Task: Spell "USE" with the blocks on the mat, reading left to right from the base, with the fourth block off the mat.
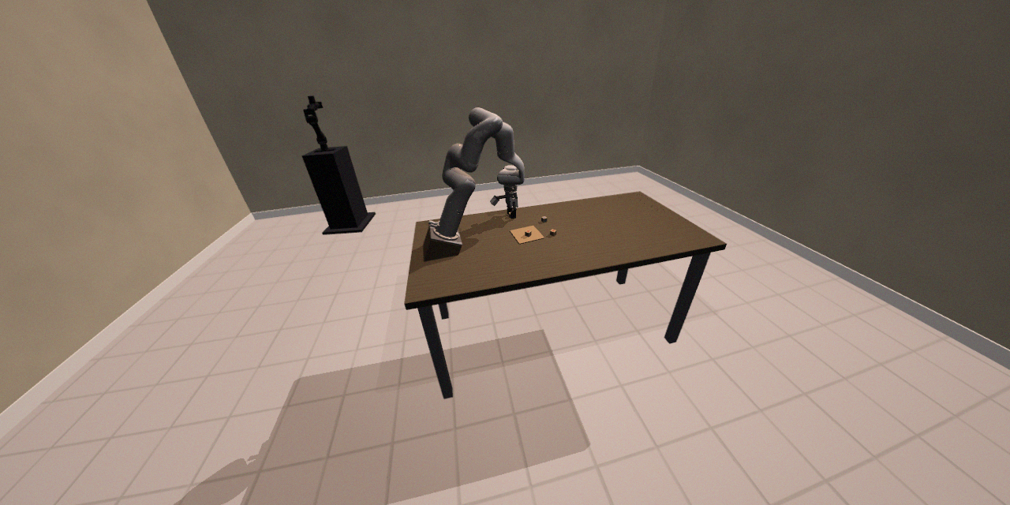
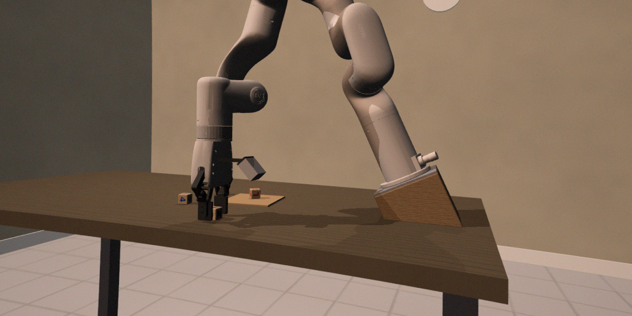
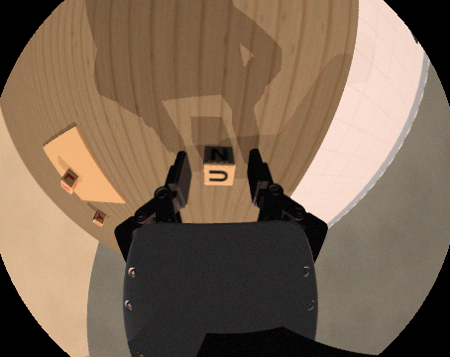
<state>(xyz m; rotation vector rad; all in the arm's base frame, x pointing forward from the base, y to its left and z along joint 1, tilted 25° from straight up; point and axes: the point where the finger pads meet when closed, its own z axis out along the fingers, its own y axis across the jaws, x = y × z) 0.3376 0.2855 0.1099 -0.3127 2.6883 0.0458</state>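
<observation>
Right now my hand is 60 mm short of the tan mat, 210 mm to the left of it and 20 mm above it.
</observation>
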